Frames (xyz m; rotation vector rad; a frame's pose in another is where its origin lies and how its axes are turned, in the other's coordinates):
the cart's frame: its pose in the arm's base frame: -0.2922 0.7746 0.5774 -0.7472 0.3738 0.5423
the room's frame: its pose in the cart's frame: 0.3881 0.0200 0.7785 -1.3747 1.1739 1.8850
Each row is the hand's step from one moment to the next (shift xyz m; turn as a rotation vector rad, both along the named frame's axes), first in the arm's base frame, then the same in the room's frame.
Working: the arm's base frame: its pose in the room's frame: 1.6507 -0.3053 -0.4314 -1.4675 1.5161 1.7110

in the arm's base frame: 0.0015 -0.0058 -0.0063 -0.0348 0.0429 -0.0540
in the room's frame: 0.0070 -0.0043 -0.0030 -0.0009 -0.0508 0.0582
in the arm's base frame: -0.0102 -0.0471 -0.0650 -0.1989 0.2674 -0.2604
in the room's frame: 0.0703 -0.0400 -0.0022 -0.0438 -0.2544 0.3350
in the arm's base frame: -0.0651 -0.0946 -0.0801 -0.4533 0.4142 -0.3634
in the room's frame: 0.1357 -0.0212 0.0271 -0.0334 -0.3124 0.6406
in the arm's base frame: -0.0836 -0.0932 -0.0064 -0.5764 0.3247 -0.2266
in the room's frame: 0.1101 0.0502 0.0327 0.0274 -0.1228 0.6879
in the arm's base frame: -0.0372 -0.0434 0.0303 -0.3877 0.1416 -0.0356
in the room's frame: 0.0367 0.0526 0.0086 0.0336 0.0461 0.4103
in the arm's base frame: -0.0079 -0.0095 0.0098 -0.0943 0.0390 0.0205
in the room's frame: 0.0066 0.0143 0.0012 -0.0079 0.0359 0.0974
